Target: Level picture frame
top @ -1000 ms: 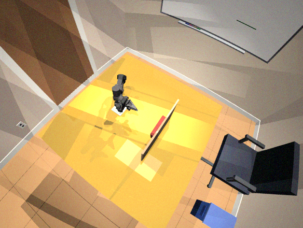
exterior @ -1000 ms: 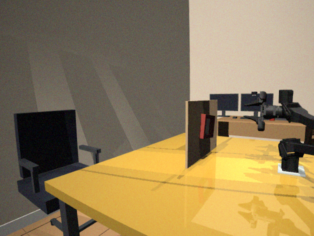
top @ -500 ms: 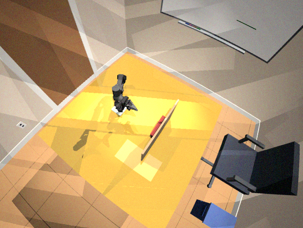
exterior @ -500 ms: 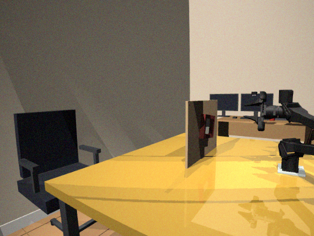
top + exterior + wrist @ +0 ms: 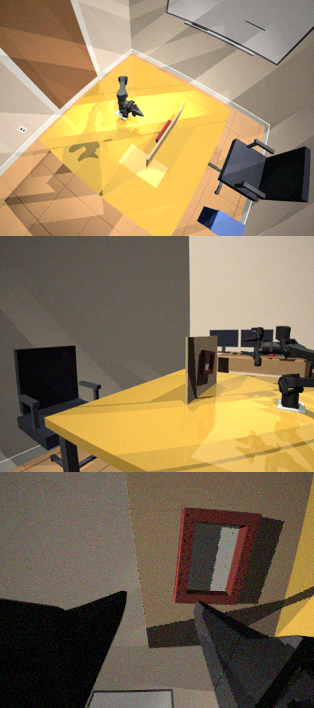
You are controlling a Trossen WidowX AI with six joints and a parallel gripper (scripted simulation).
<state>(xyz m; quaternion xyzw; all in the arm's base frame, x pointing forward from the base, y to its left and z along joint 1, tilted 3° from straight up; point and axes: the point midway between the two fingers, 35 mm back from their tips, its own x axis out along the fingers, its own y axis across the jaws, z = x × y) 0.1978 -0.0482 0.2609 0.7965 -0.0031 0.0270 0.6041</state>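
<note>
The red picture frame is 180 mm ahead of my gripper tip, 90 mm below it and 20 mm to the left of it. Round my gripper tip: wooden wall panel (190 mm ahead, 110 mm below).
</note>
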